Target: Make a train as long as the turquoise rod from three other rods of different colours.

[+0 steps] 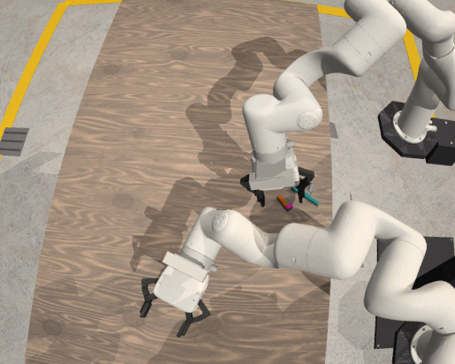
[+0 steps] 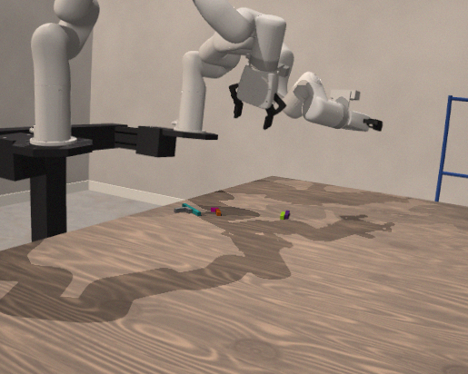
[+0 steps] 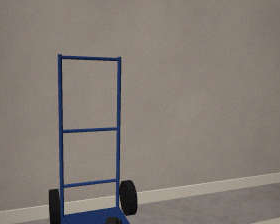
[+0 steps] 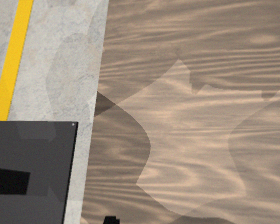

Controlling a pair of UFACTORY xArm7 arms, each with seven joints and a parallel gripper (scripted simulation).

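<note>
Now: right hand 250 mm above the lime rod, 120 mm short of it and 10 mm to the left of it. Also, from my right hand: magenta rod: 250 mm below, 80 mm to the right, 60 mm behind; then orange rod: 250 mm below, 100 mm to the right, 30 mm behind; then purple rod: 250 mm below, 120 mm ahead, 10 mm to the left.
</note>
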